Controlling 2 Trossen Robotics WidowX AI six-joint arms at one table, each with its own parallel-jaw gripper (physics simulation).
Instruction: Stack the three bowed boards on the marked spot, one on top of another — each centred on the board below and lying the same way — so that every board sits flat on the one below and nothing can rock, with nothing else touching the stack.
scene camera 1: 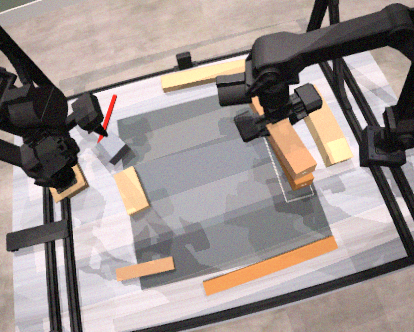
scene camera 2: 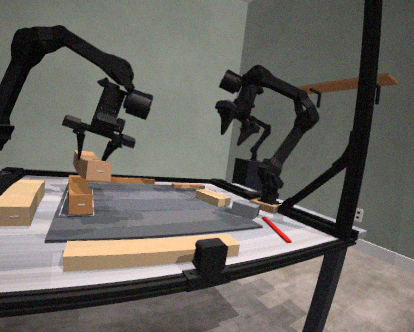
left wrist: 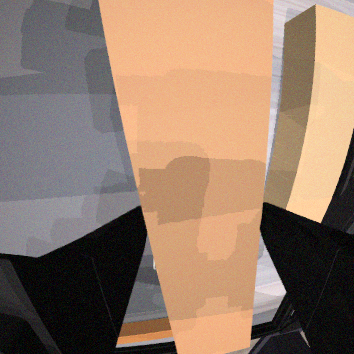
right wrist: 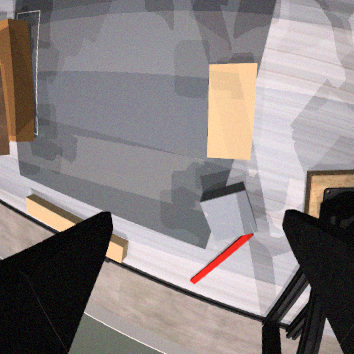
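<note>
My left gripper is shut on a light-orange bowed board, gripped across its width. It hangs a little above a darker orange bowed board, which lies inside the white marked outline. In scene camera 2 a gap shows between them. A pale bowed board lies on the table beside the mark. My right gripper is open and empty, high above the table.
A long pale board lies along one table edge. Two orange strips lie along the opposite edge. A pale block, a grey block and a red stick lie toward the right arm.
</note>
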